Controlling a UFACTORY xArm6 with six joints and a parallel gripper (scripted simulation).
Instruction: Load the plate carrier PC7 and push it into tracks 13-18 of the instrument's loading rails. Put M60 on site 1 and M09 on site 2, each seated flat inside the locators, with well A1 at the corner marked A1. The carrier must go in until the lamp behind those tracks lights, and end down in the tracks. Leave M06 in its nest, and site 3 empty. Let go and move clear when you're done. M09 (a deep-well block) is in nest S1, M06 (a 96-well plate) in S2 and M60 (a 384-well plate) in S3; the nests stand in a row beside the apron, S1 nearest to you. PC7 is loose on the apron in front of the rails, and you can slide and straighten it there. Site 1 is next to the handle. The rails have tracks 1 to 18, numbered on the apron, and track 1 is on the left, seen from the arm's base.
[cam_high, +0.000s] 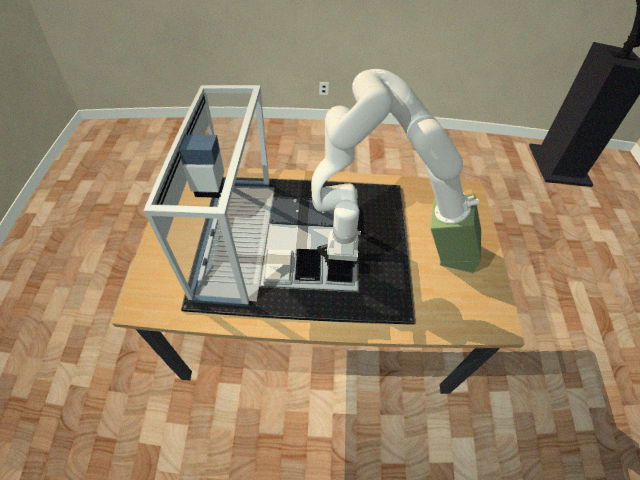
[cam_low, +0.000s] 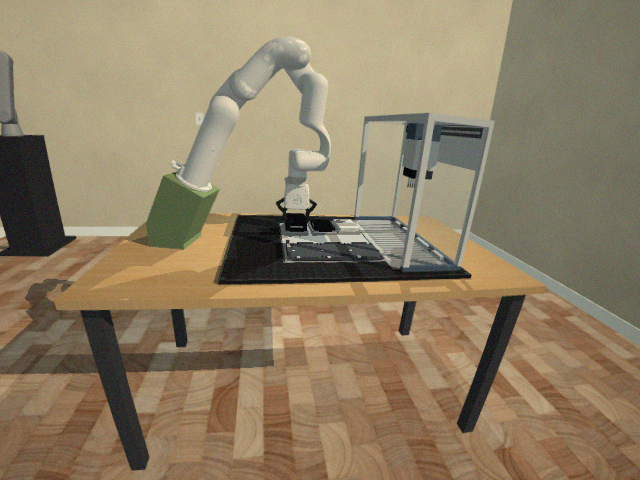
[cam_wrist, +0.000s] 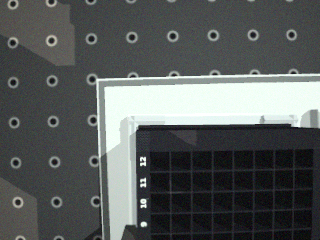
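Right now my hand is 40 mm above the nest S1. The rest, counted from my hand: plate nest: 220 mm ahead, 40 mm below, 10 mm to the left; apron: 120 mm to the right, 110 mm ahead, 40 mm below; black 96-well plate: 120 mm ahead, 20 mm below.
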